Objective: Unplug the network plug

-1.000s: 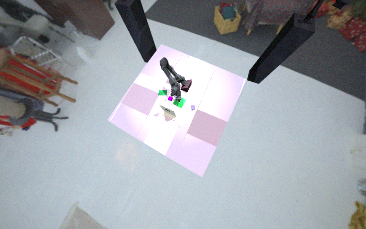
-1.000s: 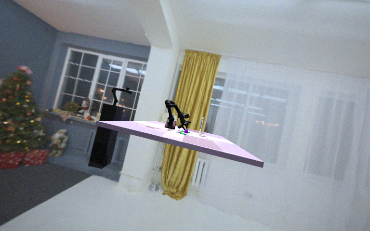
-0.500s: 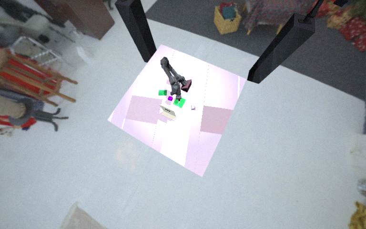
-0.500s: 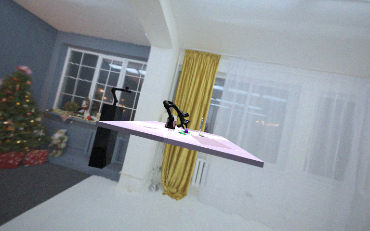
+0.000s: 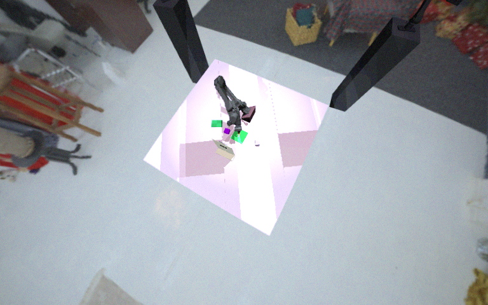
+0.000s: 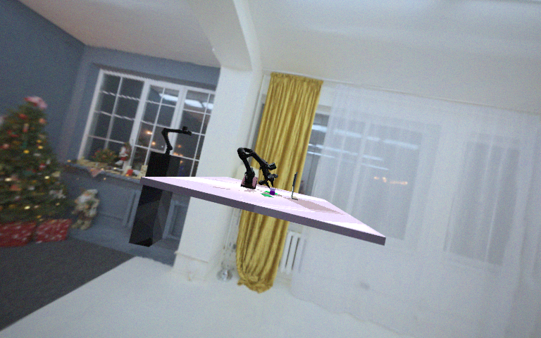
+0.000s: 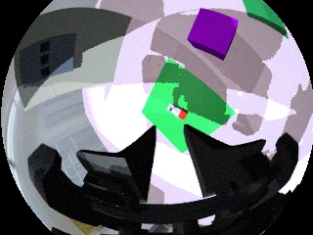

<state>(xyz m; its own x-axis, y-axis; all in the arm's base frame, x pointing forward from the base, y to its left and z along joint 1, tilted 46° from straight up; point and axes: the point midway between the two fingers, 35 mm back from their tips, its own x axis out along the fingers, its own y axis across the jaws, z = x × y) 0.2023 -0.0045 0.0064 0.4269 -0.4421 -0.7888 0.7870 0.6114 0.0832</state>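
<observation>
Right now the green marked square is 10 mm ahead of my gripper tip and 50 mm below it. Round my gripper tip: upright panel (200 mm ahead, 50 mm to the right, 60 mm above).
</observation>
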